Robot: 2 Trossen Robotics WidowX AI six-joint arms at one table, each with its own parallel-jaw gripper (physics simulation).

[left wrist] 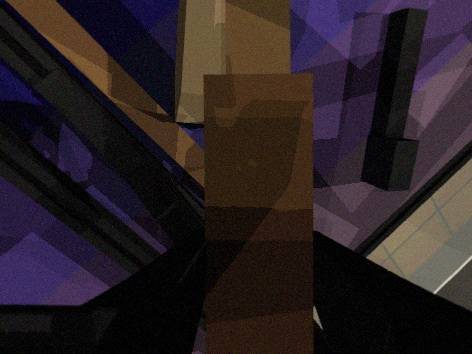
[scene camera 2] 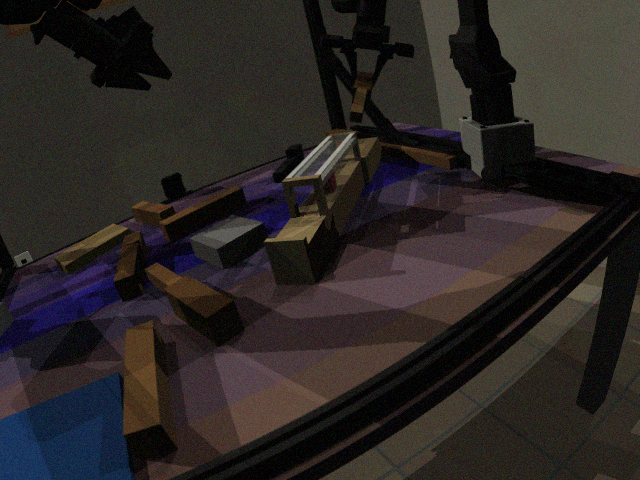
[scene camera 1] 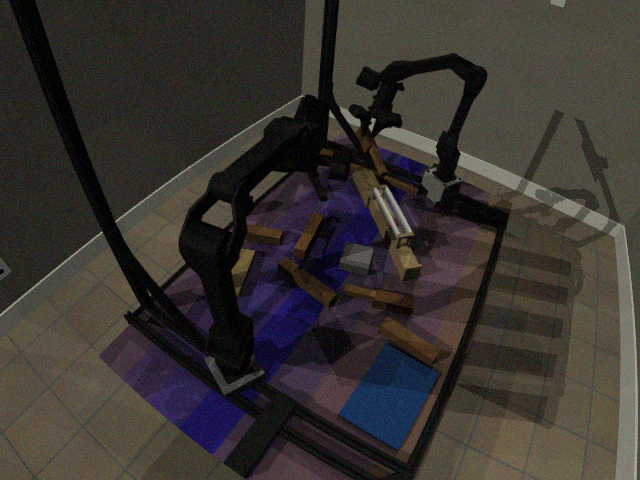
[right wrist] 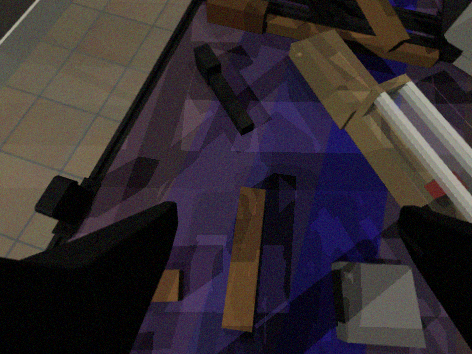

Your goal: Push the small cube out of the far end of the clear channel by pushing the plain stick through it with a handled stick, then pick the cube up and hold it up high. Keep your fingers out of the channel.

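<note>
The clear channel (scene camera 1: 392, 214) (scene camera 2: 325, 157) (right wrist: 396, 114) with white rails lies on a long tan block (scene camera 1: 406, 262) (scene camera 2: 299, 248) (right wrist: 329, 70) that sticks out at both ends. A faint red spot (scene camera 2: 330, 183) inside it may be the small cube. My left gripper (scene camera 1: 376, 125) (scene camera 2: 366, 67) is shut on a brown stick (scene camera 1: 367, 140) (scene camera 2: 360, 97) (left wrist: 257, 168) and holds it upright above the channel's far end. My right gripper (scene camera 1: 322, 187) (right wrist: 285, 214) is open and empty, hovering over the table left of the channel. It is high at the upper left in scene camera 2 (scene camera 2: 120, 52).
A grey block (scene camera 1: 356, 258) (scene camera 2: 228, 238) (right wrist: 375, 302) lies beside the channel. A black handled stick (right wrist: 224, 91) (scene camera 2: 288, 162) lies near the back edge. Several brown wooden sticks (scene camera 1: 308, 281) (right wrist: 243, 260) are scattered about. A blue pad (scene camera 1: 390, 395) lies at the front.
</note>
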